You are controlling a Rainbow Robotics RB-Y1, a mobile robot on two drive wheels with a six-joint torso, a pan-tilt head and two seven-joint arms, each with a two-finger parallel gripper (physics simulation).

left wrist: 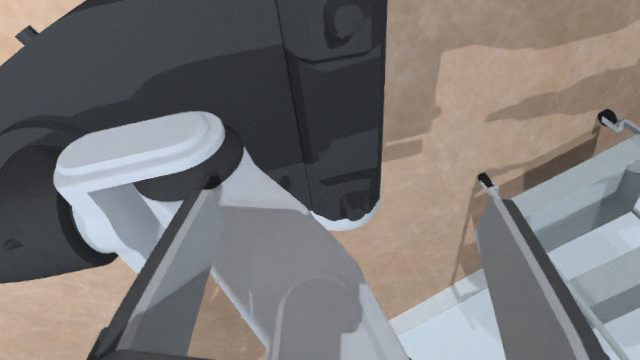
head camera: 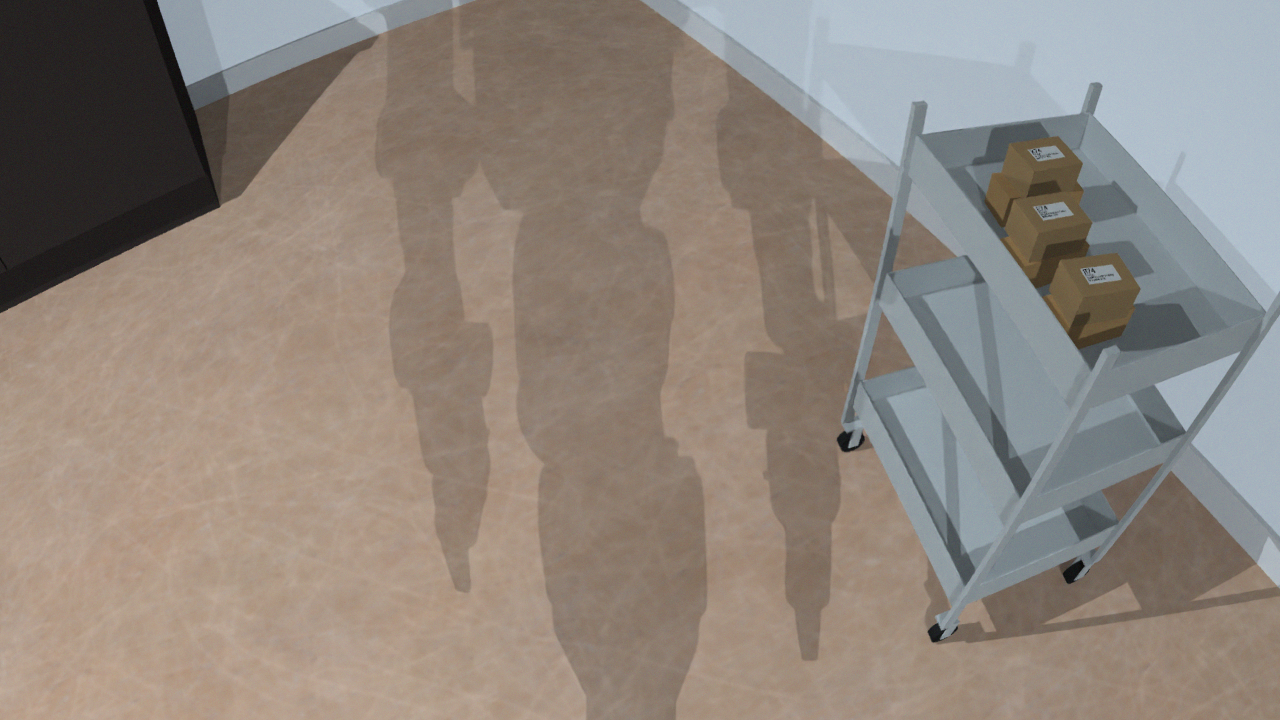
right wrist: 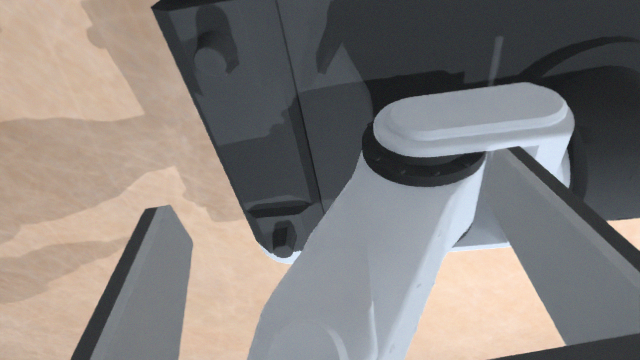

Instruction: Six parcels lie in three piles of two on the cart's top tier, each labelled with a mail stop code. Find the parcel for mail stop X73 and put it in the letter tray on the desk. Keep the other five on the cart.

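Places are measured from the robot's base along level axes (x right, y back, z down), in millimetres.
Where they show: left gripper, fingertip midpoint: (left wrist: 348, 211); right gripper, fingertip midpoint: (right wrist: 334, 198).
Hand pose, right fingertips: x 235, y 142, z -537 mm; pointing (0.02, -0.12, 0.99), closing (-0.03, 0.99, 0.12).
Note:
Each offset is from my right fingertips to the top centre of the thing. "*": to the spot under its first point. Level surfaces: height alone.
The grey cart (head camera: 993, 259) (left wrist: 575, 182) stands at the right in the head view. On its top tier are three piles of two brown parcels. The upper parcels @[dx +207, dy -972, dz -229 mm] (head camera: 1042, 168) @[dx +185, dy -852, dz -229 mm] (head camera: 1047, 231) @[dx +223, dy -748, dz -229 mm] (head camera: 1094, 293) bear white labels whose codes seem to end in 4; the first characters are unclear. The lower parcels @[dx +209, dy -971, dz -179 mm] (head camera: 1002, 197) @[* dx +151, dy -814, dz -182 mm] (head camera: 1026, 257) @[dx +223, dy -749, dz -179 mm] (head camera: 1078, 329) are mostly covered, their labels hidden. No X73 label is readable. My left gripper (left wrist: 348, 211) and right gripper (right wrist: 332, 180) are open and empty, away from the parcels. The letter tray does not show.
A dark piece of furniture (head camera: 80, 134) stands at the upper left of the head view. White walls (head camera: 1199, 116) meet the floor @[dz +536 mm] (head camera: 268, 492) beyond and right of the cart. Two empty-looking lower tiers show beneath the top one. My dark base (left wrist: 340, 115) (right wrist: 250, 150) fills much of both wrist views.

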